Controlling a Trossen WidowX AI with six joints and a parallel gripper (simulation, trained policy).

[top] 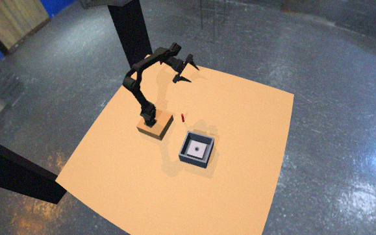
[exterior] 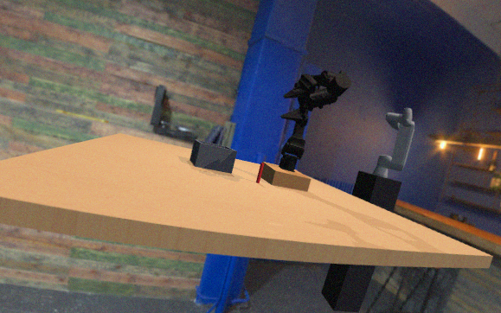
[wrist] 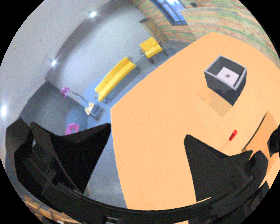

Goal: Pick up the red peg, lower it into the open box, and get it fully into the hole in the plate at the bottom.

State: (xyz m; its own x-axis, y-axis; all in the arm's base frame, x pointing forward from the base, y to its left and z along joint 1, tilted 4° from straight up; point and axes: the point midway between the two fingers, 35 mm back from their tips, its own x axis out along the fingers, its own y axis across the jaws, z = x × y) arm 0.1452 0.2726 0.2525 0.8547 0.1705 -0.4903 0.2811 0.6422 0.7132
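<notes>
My gripper tip is 20 mm past the red peg, 150 mm to the left of it and 250 mm above it. Round my gripper tip: grey box 170 mm ahead, 300 mm to the right, 260 mm below; light grey plate 170 mm ahead, 300 mm to the right, 240 mm below.
</notes>
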